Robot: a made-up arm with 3 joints. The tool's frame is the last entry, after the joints. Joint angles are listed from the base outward. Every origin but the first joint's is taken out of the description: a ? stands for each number. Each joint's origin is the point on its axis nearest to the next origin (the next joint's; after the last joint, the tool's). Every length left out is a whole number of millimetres.
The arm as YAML. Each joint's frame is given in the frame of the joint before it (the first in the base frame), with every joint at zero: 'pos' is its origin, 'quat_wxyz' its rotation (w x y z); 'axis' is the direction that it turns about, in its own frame. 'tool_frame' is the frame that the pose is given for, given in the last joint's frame.
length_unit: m
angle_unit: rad
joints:
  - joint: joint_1
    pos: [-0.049, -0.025, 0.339]
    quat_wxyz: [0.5, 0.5, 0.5, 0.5]
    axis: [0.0, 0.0, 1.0]
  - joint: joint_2
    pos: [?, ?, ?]
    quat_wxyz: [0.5, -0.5, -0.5, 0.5]
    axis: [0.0, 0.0, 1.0]
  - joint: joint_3
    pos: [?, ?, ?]
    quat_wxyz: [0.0, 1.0, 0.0, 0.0]
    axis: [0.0, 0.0, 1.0]
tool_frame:
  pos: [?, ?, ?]
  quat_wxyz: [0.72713, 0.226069, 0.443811, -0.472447]
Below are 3 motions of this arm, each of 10 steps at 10 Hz.
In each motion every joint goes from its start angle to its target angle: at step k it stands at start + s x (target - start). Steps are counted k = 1, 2, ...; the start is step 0. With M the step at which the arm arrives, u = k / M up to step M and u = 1 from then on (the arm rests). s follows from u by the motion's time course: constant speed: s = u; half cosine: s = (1 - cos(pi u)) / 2; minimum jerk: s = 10 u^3 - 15 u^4 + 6 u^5.
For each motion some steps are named. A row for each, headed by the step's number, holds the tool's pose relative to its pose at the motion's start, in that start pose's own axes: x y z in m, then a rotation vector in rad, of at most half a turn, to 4 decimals.
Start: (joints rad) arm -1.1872 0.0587 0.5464
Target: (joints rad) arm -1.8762 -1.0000 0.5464
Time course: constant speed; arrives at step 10
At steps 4, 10:
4: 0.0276 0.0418 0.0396 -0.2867 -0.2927 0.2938
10: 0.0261 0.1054 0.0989 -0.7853 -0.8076 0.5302

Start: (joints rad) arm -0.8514 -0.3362 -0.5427
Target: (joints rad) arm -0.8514 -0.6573 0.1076
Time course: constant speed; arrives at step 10
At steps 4, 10:
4: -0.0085 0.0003 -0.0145 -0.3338 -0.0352 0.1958
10: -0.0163 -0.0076 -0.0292 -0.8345 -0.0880 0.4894

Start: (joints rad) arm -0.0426 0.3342 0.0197
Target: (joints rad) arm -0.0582 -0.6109 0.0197
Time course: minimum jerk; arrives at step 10
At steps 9, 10:
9: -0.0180 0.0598 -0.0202 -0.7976 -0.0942 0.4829
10: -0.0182 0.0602 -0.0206 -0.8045 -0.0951 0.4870

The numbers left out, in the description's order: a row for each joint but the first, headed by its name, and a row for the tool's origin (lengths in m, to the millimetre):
joint_2: -0.14 -0.073 0.0
joint_3: 0.006 0.107 0.0
tool: 0.026 0.043 0.0

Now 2 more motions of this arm.
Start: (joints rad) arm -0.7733 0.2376 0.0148
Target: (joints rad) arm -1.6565 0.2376 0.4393
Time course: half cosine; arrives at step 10
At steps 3, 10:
3: 0.0071 0.0238 -0.0009 0.0174 -0.0600 0.1920
10: 0.0062 0.1171 0.0173 0.0936 -0.4291 0.8692

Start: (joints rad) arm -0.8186 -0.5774 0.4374
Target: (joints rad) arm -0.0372 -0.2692 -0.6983
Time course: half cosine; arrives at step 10
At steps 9, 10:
9: -0.0592 -0.0384 -0.0345 0.8044 0.7002 -1.1522
10: -0.0613 -0.0404 -0.0351 0.8152 0.7090 -1.1905

